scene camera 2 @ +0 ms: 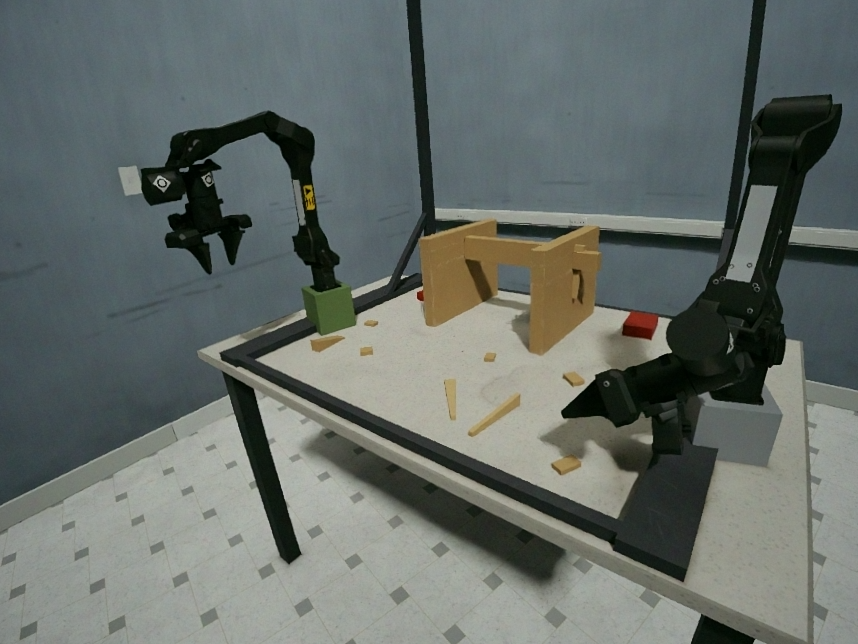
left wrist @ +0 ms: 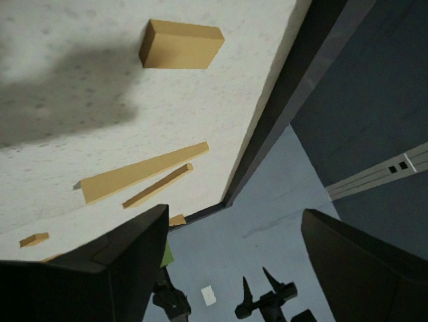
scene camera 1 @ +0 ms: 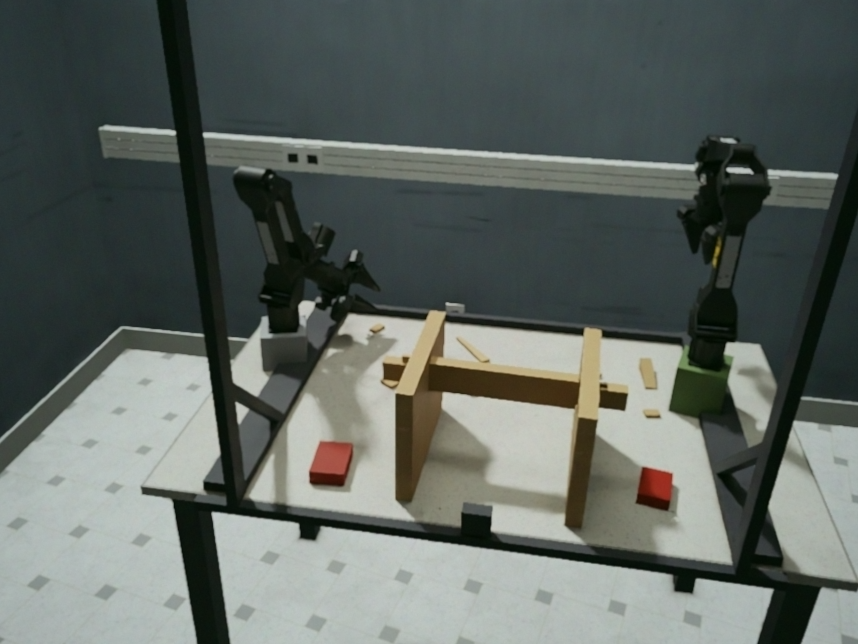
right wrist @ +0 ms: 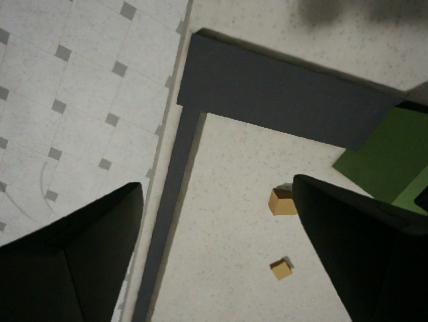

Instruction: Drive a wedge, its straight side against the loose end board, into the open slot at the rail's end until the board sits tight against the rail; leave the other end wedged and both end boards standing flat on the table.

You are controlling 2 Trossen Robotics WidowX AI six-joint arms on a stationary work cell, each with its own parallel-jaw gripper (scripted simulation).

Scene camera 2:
my left gripper: 569, 412
my right gripper: 221, 269
wooden rail: 514, 252
end board: 554, 313
end board: 452, 285
green base: 325, 311
